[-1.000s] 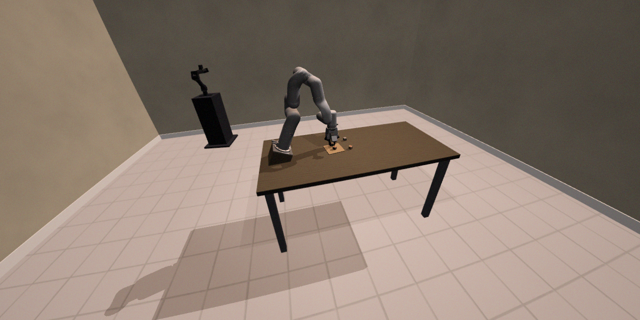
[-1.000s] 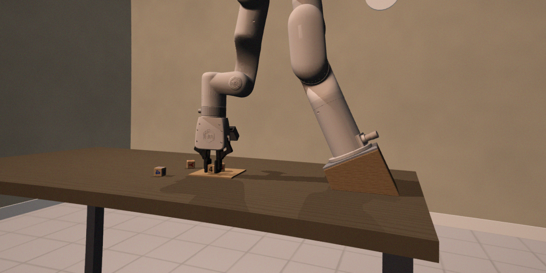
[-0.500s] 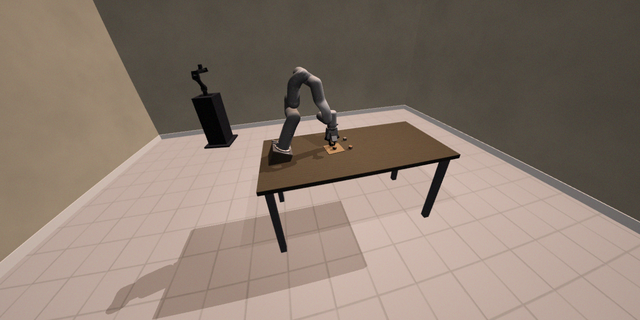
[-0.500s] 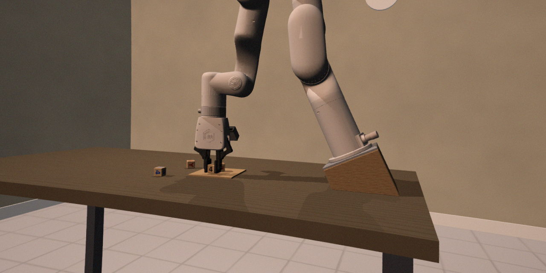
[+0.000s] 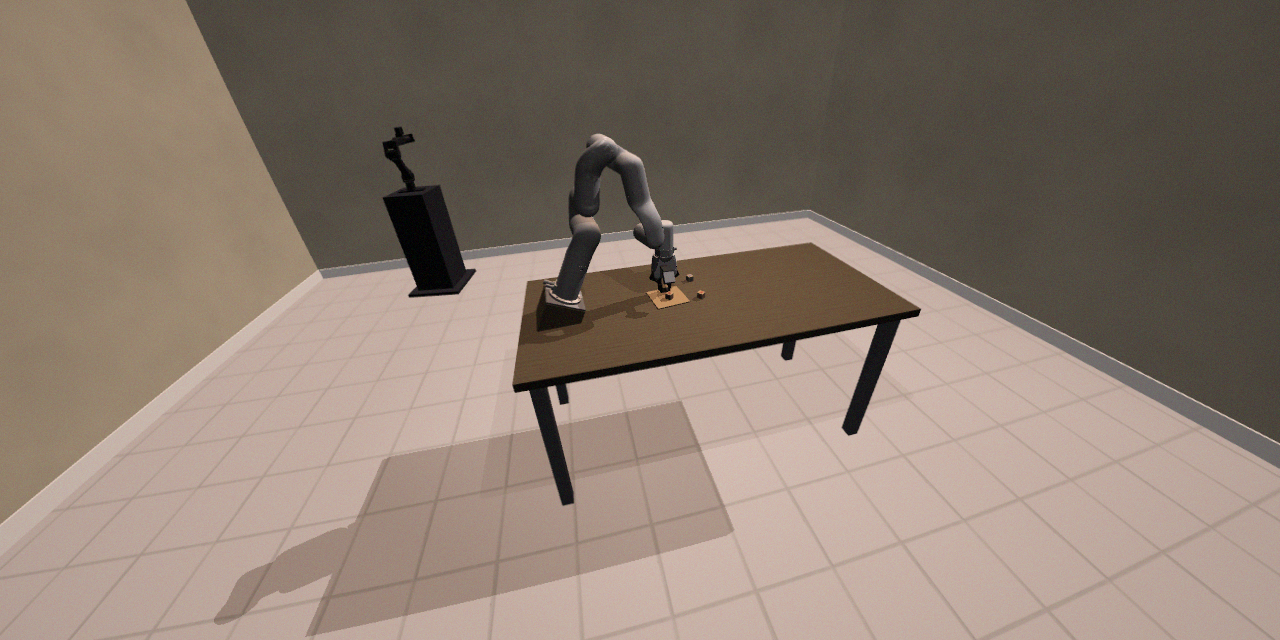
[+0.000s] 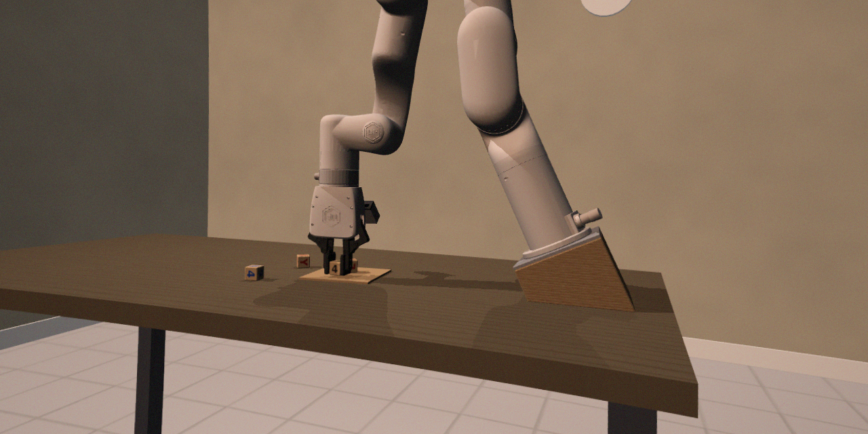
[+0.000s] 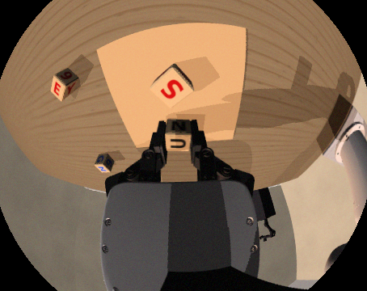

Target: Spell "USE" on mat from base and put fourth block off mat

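Now: the tan mat 40 mm to the right of my hand, 30 mm below it and 10 mm ahead of it.
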